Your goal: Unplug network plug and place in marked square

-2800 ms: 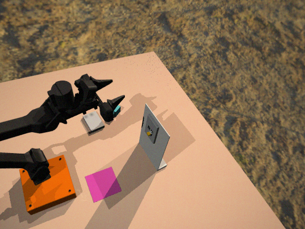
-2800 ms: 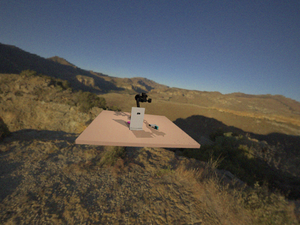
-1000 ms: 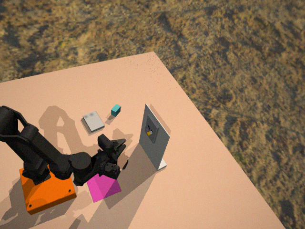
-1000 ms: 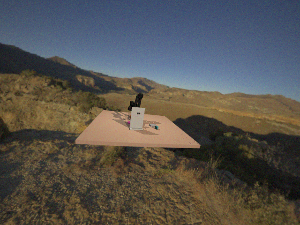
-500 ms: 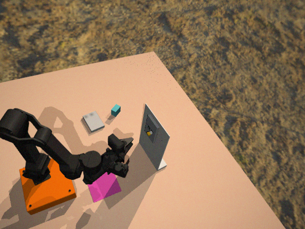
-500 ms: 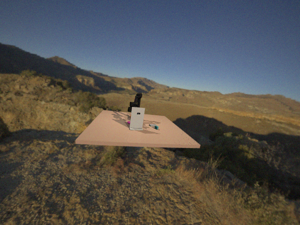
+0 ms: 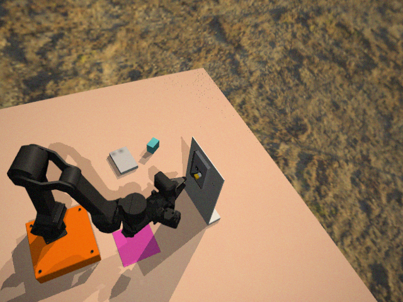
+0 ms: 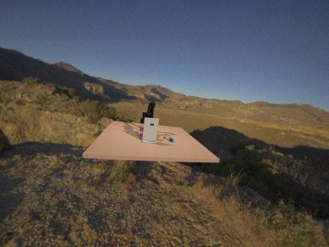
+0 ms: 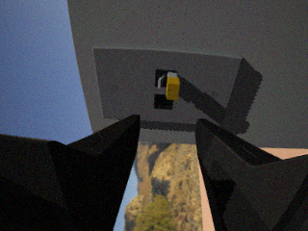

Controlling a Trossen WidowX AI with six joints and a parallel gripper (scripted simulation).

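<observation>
Right now my gripper tip is 5 cm short of the grey plug. Round my gripper tip: upright panel (7 cm ahead, 8 cm below); teal cube (7 cm ahead, 29 cm to the left, 19 cm below); magenta marked square (18 cm behind, 1 cm to the right, 21 cm below).
</observation>
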